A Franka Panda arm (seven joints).
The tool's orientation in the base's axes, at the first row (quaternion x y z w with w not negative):
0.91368, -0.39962, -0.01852, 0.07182
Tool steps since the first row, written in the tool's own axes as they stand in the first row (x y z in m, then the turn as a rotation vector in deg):
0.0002, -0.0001, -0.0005, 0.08, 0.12, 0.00
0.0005, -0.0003, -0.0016, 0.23, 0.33, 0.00
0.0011, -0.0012, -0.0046, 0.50, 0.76, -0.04
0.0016, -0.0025, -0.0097, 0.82, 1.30, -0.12
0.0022, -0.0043, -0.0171, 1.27, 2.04, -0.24
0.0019, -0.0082, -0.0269, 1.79, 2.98, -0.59
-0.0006, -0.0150, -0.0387, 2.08, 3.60, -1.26
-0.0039, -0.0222, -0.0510, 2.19, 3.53, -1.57
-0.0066, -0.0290, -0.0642, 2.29, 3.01, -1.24
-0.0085, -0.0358, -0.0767, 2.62, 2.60, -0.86
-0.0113, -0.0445, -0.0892, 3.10, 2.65, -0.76
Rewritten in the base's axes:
0.0003, 0.0000, 0.0005, -0.03, -0.14, 0.02
0.0007, 0.0000, 0.0016, -0.08, -0.39, 0.05
0.0020, 0.0005, 0.0044, -0.21, -0.87, 0.16
0.0038, 0.0016, 0.0093, -0.38, -1.46, 0.33
0.0062, 0.0033, 0.0163, -0.60, -2.27, 0.57
0.0097, 0.0072, 0.0255, -0.90, -3.24, 1.06
0.0140, 0.0150, 0.0361, -1.09, -3.79, 1.82
0.0182, 0.0237, 0.0471, -0.94, -3.79, 2.12
0.0225, 0.0318, 0.0591, -0.52, -3.55, 1.72
0.0273, 0.0392, 0.0704, -0.03, -3.56, 1.29
0.0328, 0.0485, 0.0815, 0.25, -3.96, 1.21

